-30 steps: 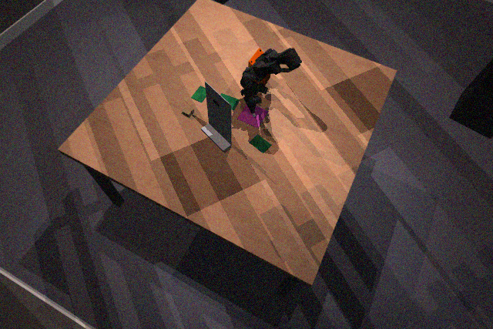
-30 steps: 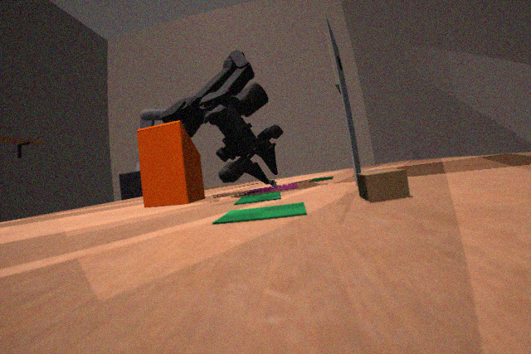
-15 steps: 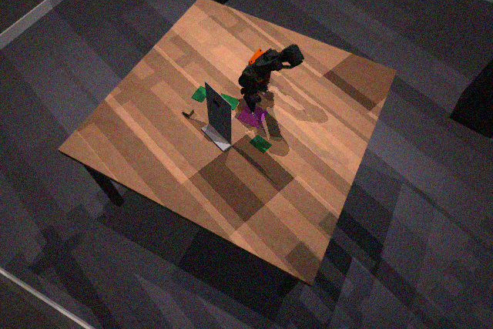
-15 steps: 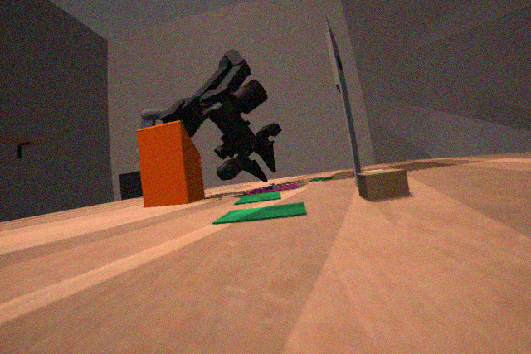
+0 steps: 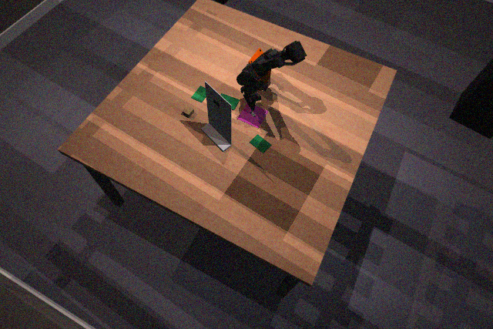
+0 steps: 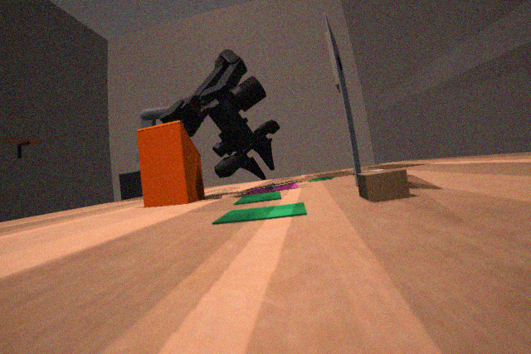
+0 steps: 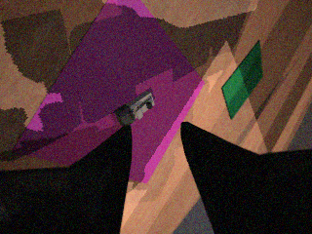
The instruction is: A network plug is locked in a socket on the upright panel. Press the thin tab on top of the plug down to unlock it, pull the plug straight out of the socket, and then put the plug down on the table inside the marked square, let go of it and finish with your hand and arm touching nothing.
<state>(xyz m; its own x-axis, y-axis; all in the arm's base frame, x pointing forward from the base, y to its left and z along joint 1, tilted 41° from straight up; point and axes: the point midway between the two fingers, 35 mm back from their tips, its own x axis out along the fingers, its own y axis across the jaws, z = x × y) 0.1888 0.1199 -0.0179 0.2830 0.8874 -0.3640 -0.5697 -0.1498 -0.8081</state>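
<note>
Now: gripper tip 3 cm above the pale network plug and 1 cm to the right of it. Round my gripper tip: grey upright panel 21 cm ahead, 11 cm above, 6 cm to the right; magenta marked square 4 cm below, 1 cm to the left.
</note>
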